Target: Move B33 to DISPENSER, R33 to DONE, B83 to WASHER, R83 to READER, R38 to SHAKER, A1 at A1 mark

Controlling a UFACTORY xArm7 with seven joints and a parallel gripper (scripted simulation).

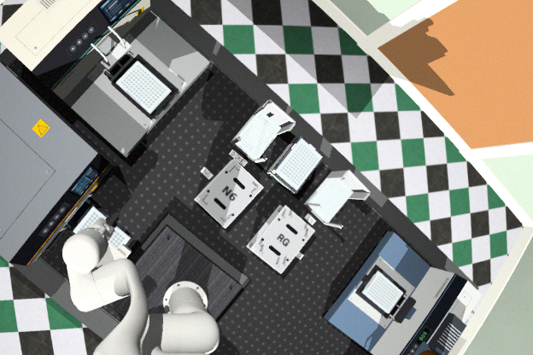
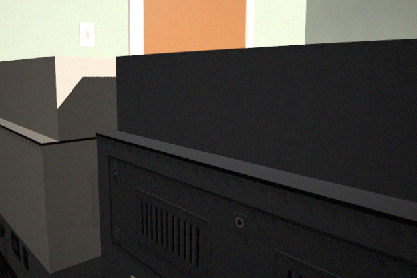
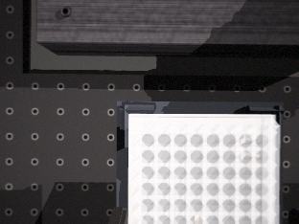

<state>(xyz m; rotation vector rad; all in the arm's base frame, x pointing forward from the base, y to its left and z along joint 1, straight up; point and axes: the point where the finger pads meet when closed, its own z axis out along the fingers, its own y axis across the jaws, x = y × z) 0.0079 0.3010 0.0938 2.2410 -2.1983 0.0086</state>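
Now: hand 30 mm above the dark reader nest. Also, from my hand: N6 nest (310 mm ahead, 200 mm to the right, 100 mm below); then regrip nest RG (400 mm to the right, 310 mm ahead, 80 mm below).
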